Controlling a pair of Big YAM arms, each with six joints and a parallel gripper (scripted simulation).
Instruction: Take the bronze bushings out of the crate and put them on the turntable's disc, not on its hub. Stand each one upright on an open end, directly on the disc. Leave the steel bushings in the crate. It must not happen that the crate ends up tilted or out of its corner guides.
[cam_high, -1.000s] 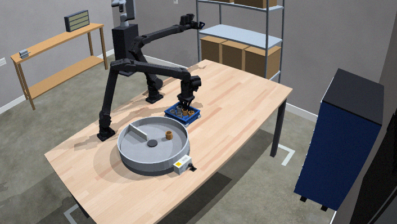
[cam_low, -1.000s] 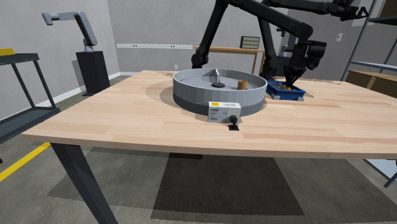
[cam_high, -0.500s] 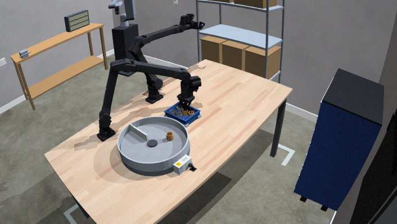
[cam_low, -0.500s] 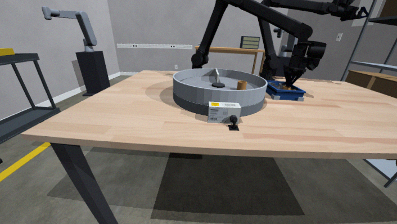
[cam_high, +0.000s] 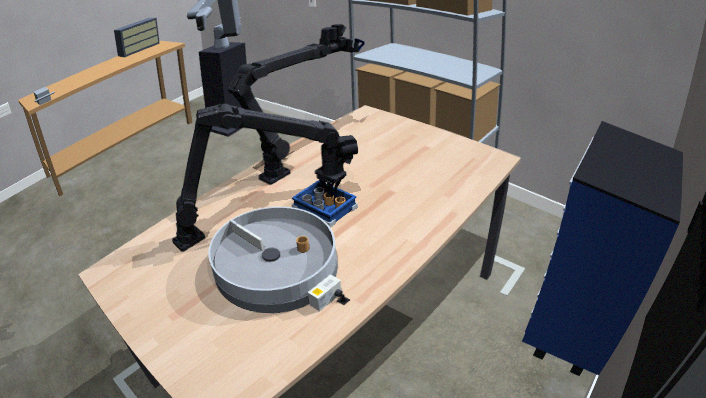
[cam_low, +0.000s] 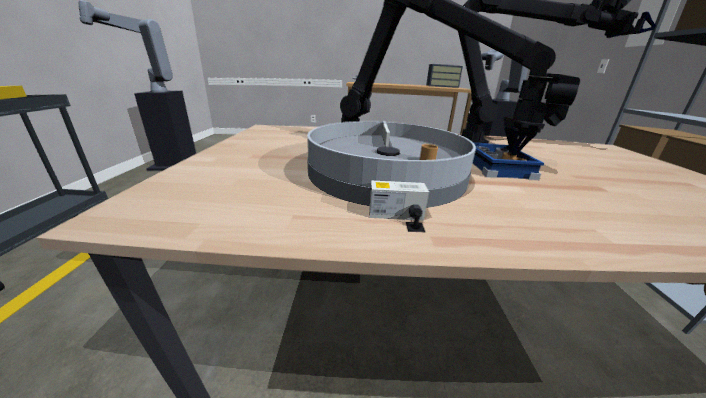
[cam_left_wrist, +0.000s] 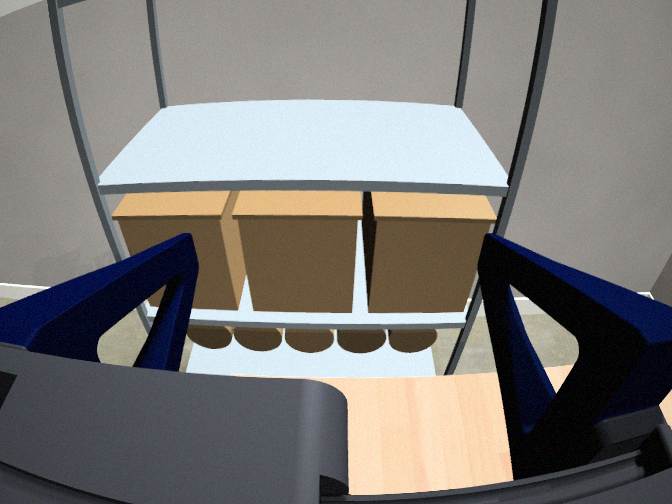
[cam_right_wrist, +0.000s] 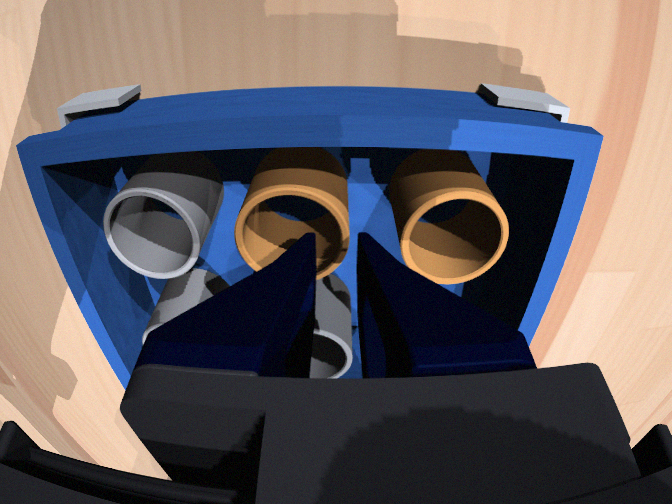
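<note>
Right now the blue crate is 20 mm behind my right hand, 30 mm to the right of it and 30 mm below it. Also, from my right hand: turntable disc: 40 mm ahead, 390 mm to the right.
</note>
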